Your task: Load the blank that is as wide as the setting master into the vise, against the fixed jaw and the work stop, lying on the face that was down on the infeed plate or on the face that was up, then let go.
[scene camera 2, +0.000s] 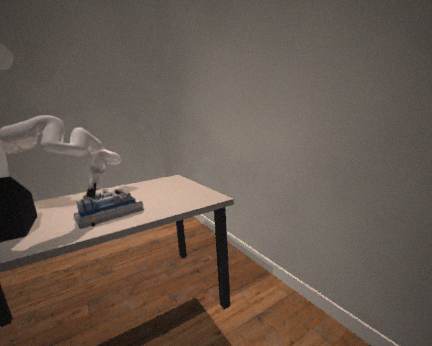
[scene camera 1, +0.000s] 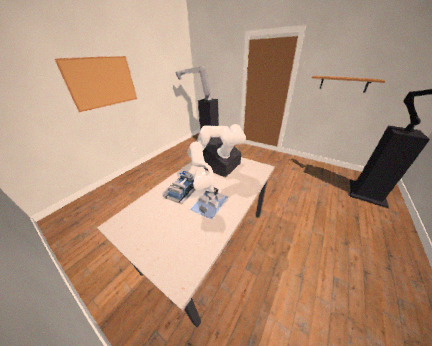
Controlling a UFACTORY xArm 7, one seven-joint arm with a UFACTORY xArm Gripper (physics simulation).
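Frame: origin at the arm's base, x ahead, y left, z up, level; metres.
Where they show: gripper, fingertip midpoint: (scene camera 1: 211, 191); arm's base at its link origin: (scene camera 1: 223, 153).
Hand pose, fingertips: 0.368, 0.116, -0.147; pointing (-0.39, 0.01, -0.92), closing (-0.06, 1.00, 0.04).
Each offset is from my fingertips to the centre of the thing, as dx, dy, dz. Level surfaces: height alone.
The blue and grey vise @[+0.077, -0.250, +0.015] (scene camera 1: 179, 189) (scene camera 2: 105, 206) stands on the white table @[dz -0.035] (scene camera 1: 163, 247) (scene camera 2: 180, 195). To its right in scene camera 1 lies the blue infeed plate @[+0.086, +0.037, -0.031] (scene camera 1: 211, 214) with several small grey blanks, among them one blank @[+0.177, +0.043, -0.014] (scene camera 1: 203, 208) at the front and another blank @[+0.093, +0.081, -0.009] (scene camera 1: 213, 203) behind it. My gripper (scene camera 1: 213, 191) (scene camera 2: 91, 193) is open and empty. It points down low over the plate's far end, close to the blanks there. In scene camera 2 the vise hides the plate. The blanks are too small for me to compare their widths, and I cannot make out the setting master.
My arm's black base (scene camera 1: 221, 161) stands at the table's far end. A second grey arm on a black pedestal (scene camera 1: 208, 113) stands by the back wall. A dark cabinet (scene camera 1: 374, 178) stands at the right.
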